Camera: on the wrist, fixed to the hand. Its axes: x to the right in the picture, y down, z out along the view.
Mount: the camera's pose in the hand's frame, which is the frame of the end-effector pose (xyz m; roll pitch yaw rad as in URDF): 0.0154 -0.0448 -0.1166 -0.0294 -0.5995 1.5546
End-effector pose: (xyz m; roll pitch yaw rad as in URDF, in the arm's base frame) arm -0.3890 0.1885 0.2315 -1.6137 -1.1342 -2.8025
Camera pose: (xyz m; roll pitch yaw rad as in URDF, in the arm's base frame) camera -0.3907 0.3094 0.2665 -1.3688 0.3542 -2.2042
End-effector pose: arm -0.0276 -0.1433 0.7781 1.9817 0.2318 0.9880
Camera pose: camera -0.1228 -0.0611 0.7799 2.8235 -0.5400 -0.4246
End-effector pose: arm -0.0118 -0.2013 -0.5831 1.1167 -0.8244 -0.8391
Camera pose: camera 0.1034 -0.2021 -0.6339 -1.7442 -0.7499 2.5019
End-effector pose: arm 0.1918 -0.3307 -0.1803 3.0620 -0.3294 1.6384
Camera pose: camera 0.1395 -0.3562 -0.0687 -2.7983 0.4845 0.2648
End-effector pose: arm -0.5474 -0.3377 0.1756 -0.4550 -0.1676 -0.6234
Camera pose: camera -0.5770 -0.4291 0.0943 -0.2060 -0.1448 0.9584
